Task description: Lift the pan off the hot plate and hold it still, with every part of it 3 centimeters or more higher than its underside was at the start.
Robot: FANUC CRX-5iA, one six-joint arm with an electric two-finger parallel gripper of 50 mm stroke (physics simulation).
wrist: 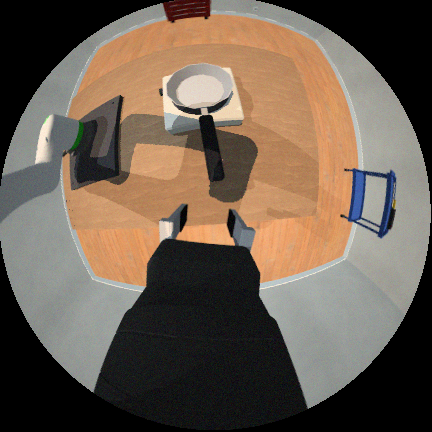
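Observation:
The pan (200, 90) is light grey inside, with a pale round bottom, and rests on the cream square hot plate (233, 117) in the upper middle of the wrist view. Its black handle (211, 147) points down the view, toward my gripper, and reaches past the hot plate's edge. My gripper (207, 214) is open with nothing between its fingers. The fingertips show below the free end of the handle, apart from it. How high they are above the table cannot be told exactly.
The wooden table top (280, 75) carries the hot plate. The arm's dark base plate (111, 145) and the grey arm (30, 182) are at the left. A blue cart (357, 195) stands at the right, beyond the table. A dark red slatted object (188, 10) shows at the top.

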